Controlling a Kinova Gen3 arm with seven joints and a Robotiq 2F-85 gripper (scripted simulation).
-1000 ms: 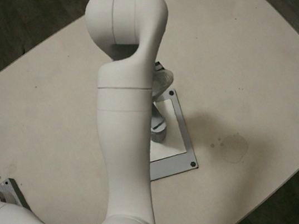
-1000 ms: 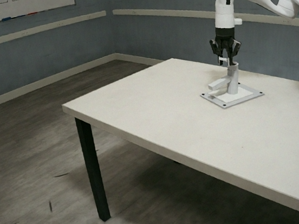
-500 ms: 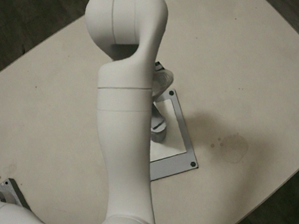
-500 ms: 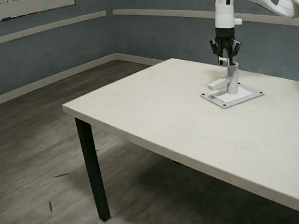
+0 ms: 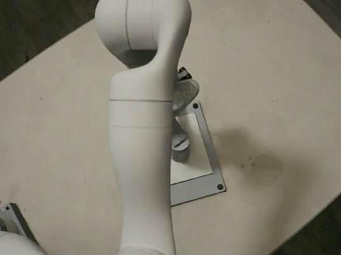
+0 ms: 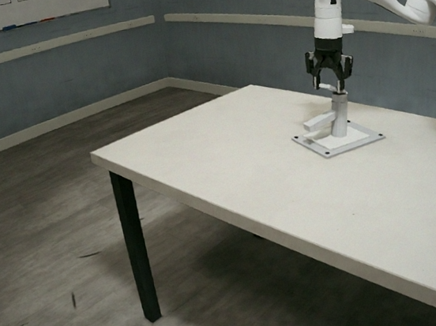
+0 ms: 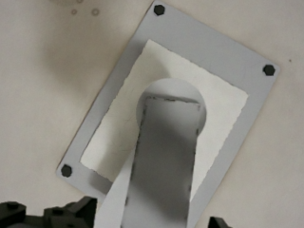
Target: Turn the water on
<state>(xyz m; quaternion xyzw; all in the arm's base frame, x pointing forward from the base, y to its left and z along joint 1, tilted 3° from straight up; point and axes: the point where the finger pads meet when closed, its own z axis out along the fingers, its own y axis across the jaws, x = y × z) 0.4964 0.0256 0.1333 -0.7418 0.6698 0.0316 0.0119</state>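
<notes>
Right now my hand is 40 mm to the left of the tap lever and 30 mm above it. Round my hand: tap 10 mm ahead, 40 mm to the right, 80 mm below; plate 70 mm to the right, 180 mm below.
</notes>
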